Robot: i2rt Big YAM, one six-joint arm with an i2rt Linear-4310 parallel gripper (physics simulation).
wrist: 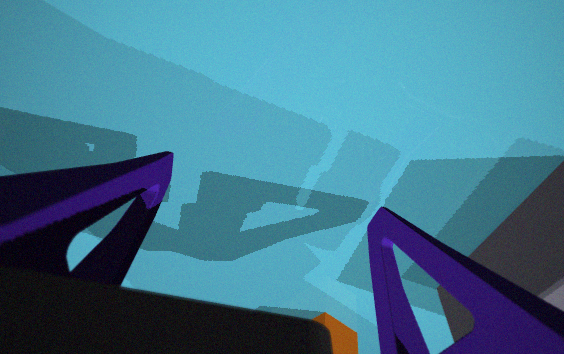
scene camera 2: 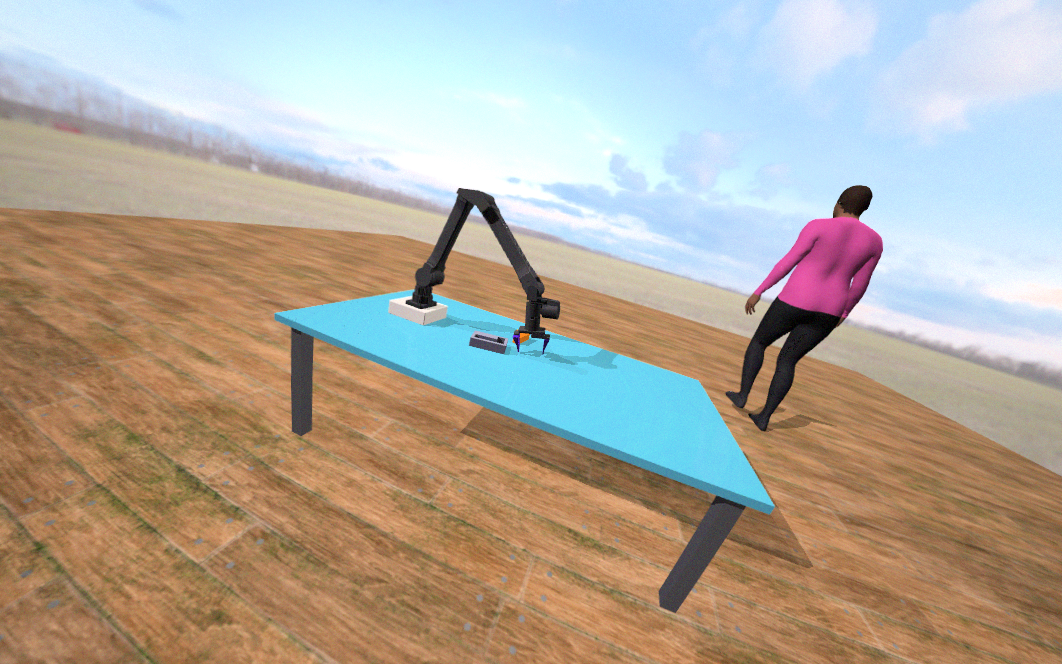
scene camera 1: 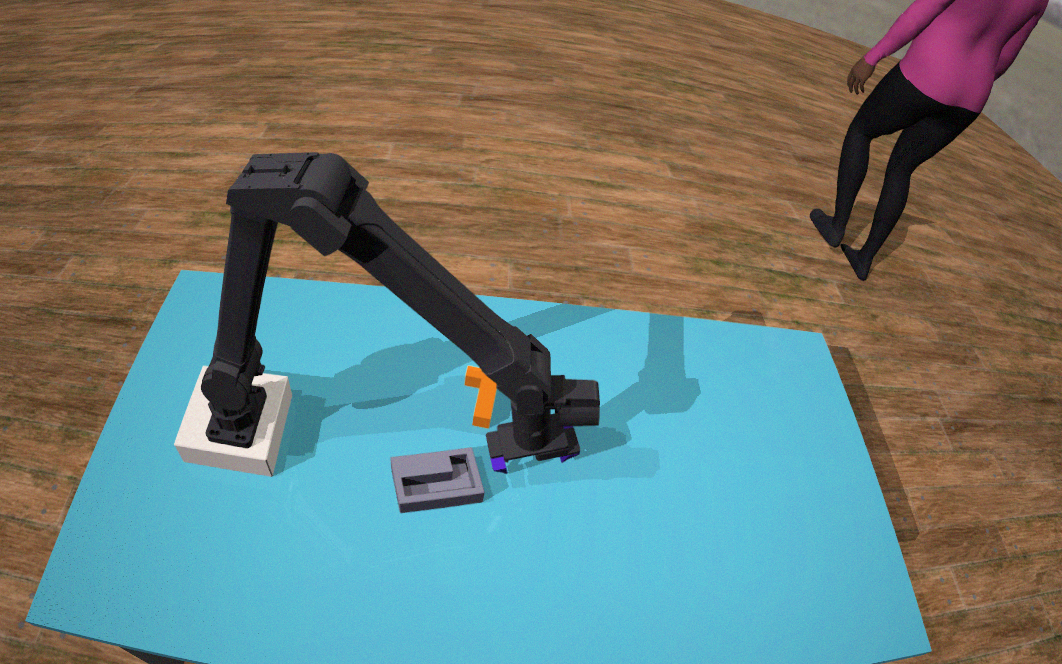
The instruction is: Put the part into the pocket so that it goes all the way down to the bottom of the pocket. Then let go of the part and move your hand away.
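Places are measured from the arm's base along level axes (x ahead, y left, z up), in centimetres.
Pixels of known places: gripper, fingertip midpoint: [wrist: 279,192] [scene camera 2: 530,352] [scene camera 1: 533,465]; arm's base at its link origin: [scene camera 2: 421,304] [scene camera 1: 237,416].
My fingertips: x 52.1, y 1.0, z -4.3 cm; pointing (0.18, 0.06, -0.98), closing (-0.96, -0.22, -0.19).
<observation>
For each thing: its top centre in the pictures, then the offset to it from my fingertips. "spot": a spot on its surface instead. Level surfaces: height alone.
- orange L-shaped part at its top centre: [scene camera 1: 478,391] [scene camera 2: 519,333] dx -10.3, dy +13.4, dz +1.7 cm
- grey block at its top centre: [scene camera 1: 436,474] [scene camera 2: 490,337] dx -16.2, dy -5.2, dz +2.3 cm
- block's dark side at a spot on its surface: [wrist: 520,235] spot: dx -9.1, dy -4.4, dz -0.1 cm
- blue table at its surface level: dz -1.4 cm
The orange L-shaped part [scene camera 1: 484,403] [scene camera 2: 523,337] lies on the table, beyond the block and to the left of the gripper in scene camera 1. In the wrist view a small corner of the part [wrist: 342,335] shows at the bottom edge; the rest is hidden behind the gripper's dark body. The grey block [scene camera 1: 422,467] [scene camera 2: 489,346] with the L-shaped pocket sits to the left of the gripper; its pocket is empty. The block's dark side [wrist: 520,235] shows at the wrist view's right. My gripper [scene camera 1: 534,461] [scene camera 2: 531,352] [wrist: 279,192] is open and empty, pointing down low over the table.
The arm stands on a white base block [scene camera 1: 223,461] [scene camera 2: 407,311] at the left of the blue table [scene camera 1: 665,563] [scene camera 2: 610,415]. A person in a pink top [scene camera 1: 951,62] [scene camera 2: 830,258] stands on the floor beyond the table.
</observation>
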